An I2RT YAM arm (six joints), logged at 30 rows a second.
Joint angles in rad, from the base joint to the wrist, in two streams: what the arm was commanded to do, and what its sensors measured. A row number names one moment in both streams.
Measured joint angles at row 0:
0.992, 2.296, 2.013, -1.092, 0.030, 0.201
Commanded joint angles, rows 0 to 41:
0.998, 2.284, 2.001, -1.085, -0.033, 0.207
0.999, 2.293, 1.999, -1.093, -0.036, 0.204
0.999, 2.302, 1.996, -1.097, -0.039, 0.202
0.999, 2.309, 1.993, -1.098, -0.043, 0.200
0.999, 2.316, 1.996, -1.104, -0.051, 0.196
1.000, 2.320, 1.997, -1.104, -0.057, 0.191
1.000, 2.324, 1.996, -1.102, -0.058, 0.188
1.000, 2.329, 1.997, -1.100, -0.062, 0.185
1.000, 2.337, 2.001, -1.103, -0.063, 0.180
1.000, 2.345, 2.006, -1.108, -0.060, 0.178
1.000, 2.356, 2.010, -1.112, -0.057, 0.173
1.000, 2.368, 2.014, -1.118, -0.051, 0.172
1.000, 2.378, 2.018, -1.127, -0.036, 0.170
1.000, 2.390, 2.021, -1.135, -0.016, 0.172
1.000, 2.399, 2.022, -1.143, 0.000, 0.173
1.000, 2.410, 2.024, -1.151, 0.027, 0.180
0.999, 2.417, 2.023, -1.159, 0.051, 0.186
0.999, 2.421, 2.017, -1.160, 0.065, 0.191
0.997, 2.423, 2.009, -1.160, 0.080, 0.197
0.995, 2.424, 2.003, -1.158, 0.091, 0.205
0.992, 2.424, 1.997, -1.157, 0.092, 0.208
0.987, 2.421, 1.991, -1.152, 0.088, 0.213
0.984, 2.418, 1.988, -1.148, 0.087, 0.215
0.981, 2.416, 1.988, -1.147, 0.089, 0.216
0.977, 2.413, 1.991, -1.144, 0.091, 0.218
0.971, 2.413, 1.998, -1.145, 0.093, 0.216
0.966, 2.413, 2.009, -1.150, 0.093, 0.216
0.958, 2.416, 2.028, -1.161, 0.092, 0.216
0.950, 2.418, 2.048, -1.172, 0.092, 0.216
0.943, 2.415, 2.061, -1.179, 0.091, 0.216
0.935, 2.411, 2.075, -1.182, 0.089, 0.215
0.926, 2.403, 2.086, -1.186, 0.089, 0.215
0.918, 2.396, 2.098, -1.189, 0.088, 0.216
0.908, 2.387, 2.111, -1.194, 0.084, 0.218
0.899, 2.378, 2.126, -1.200, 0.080, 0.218
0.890, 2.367, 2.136, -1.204, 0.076, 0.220
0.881, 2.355, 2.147, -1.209, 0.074, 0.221
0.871, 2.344, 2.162, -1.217, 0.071, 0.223
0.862, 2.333, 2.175, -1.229, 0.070, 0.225
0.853, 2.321, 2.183, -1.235, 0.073, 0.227
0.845, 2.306, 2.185, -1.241, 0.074, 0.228
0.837, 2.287, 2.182, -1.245, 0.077, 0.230
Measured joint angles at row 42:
0.854, 2.370, 2.147, -1.202, 0.072, 0.214
